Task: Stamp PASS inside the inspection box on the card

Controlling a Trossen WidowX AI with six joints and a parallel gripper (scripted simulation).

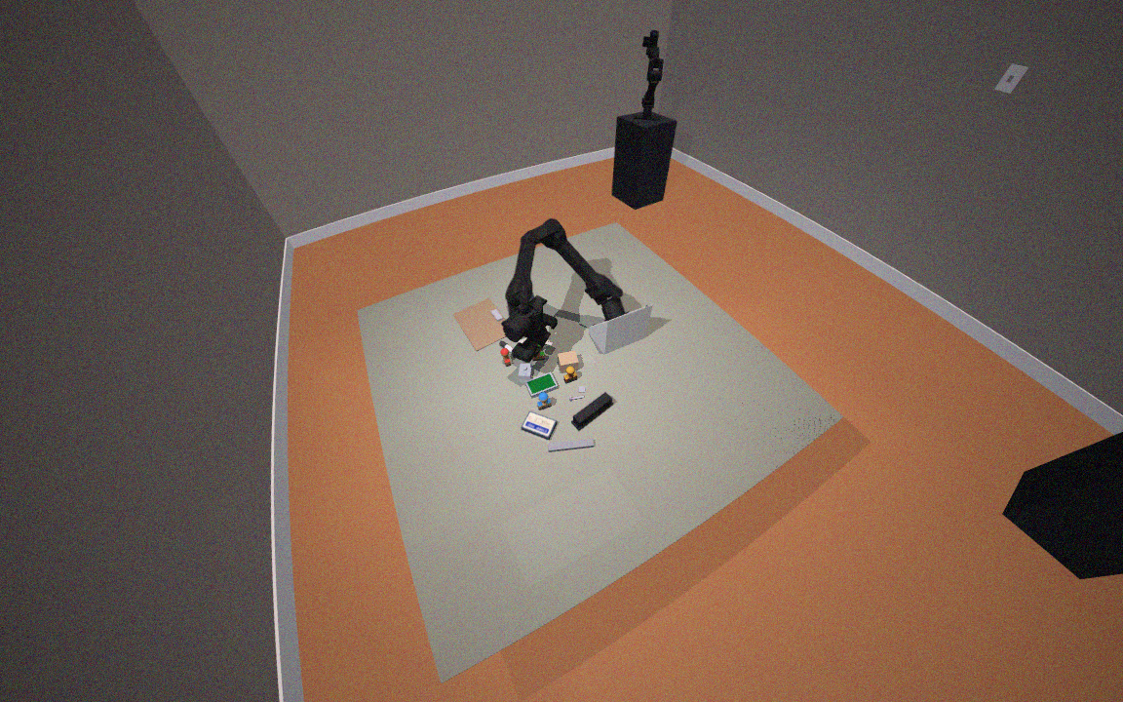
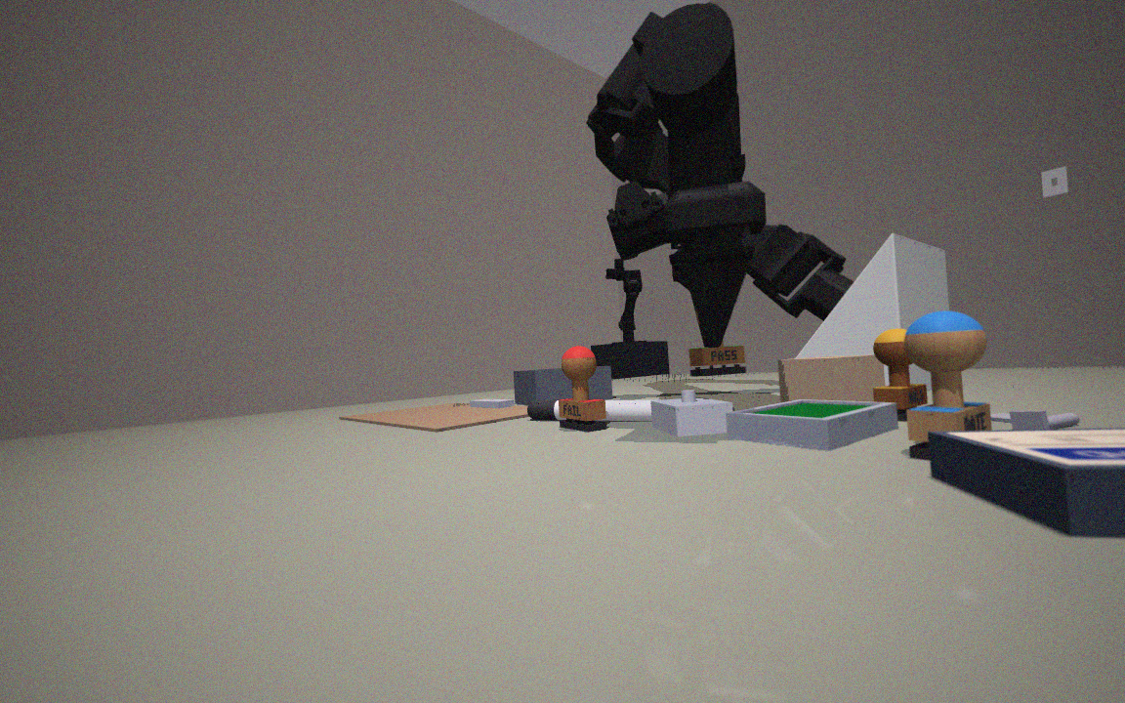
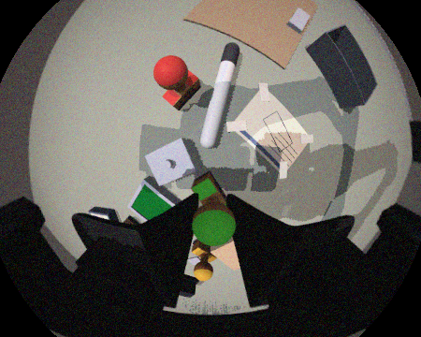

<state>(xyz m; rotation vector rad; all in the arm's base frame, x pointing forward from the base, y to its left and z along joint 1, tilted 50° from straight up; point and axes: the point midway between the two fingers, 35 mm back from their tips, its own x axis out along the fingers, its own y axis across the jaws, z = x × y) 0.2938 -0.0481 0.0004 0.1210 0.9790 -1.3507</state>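
Right now the grey block is 50 mm ahead of my gripper tip, 40 mm below it and 10 mm to the left of it. Round my gripper tip: pass stamp right at my gripper tip; wooden block 80 mm behind, 60 mm to the left, 40 mm below; green ink pad 80 mm to the left, 50 mm below, 30 mm ahead.
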